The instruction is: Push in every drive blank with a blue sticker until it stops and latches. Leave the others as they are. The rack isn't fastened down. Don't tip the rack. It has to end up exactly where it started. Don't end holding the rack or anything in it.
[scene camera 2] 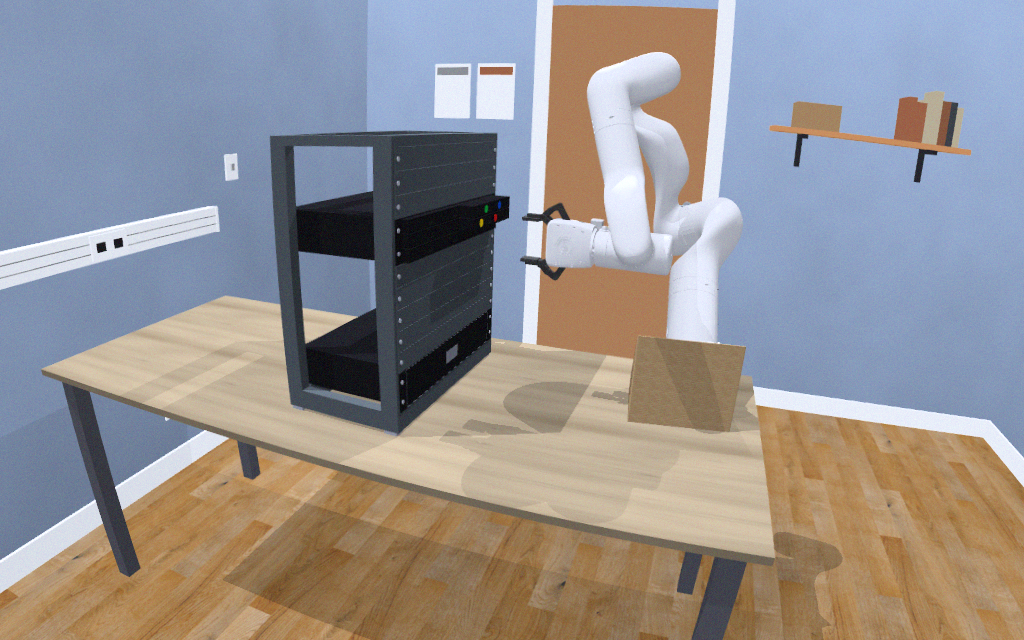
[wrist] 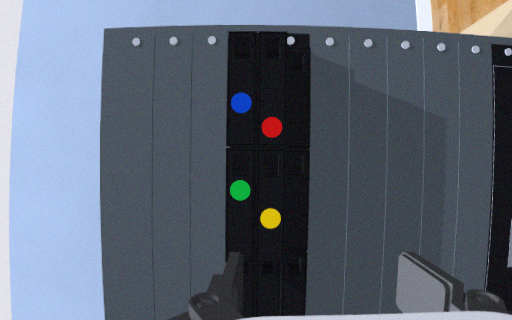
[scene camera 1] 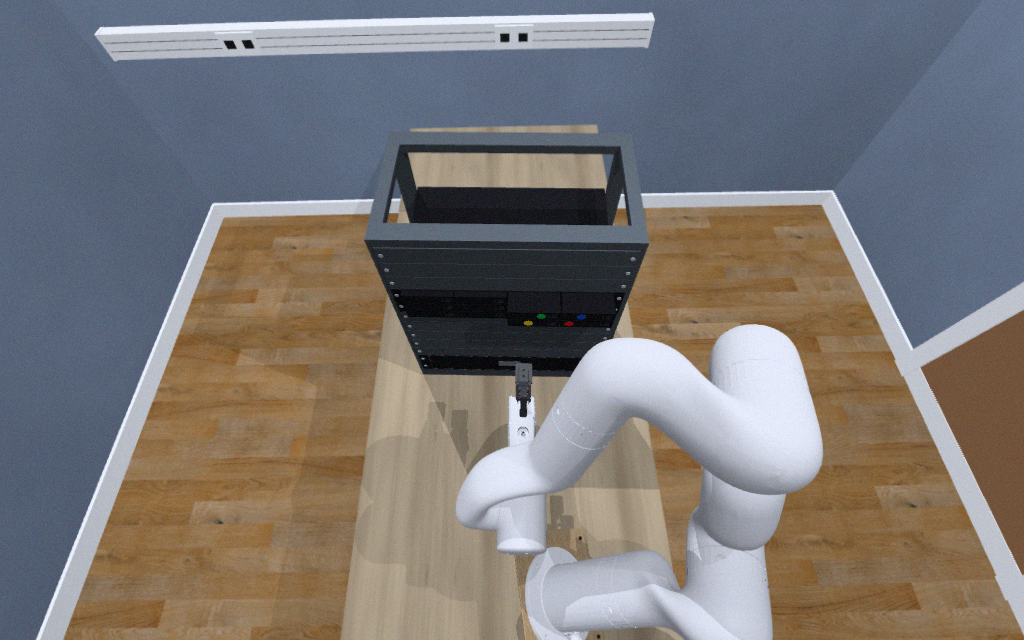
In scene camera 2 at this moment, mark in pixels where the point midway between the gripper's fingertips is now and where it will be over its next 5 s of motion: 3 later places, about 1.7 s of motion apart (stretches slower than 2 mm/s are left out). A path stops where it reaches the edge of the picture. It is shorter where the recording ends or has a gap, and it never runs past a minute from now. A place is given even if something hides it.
The gripper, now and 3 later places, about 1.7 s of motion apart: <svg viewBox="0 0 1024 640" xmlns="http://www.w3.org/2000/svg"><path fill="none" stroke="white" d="M522 238L523 210L503 203L492 202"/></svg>
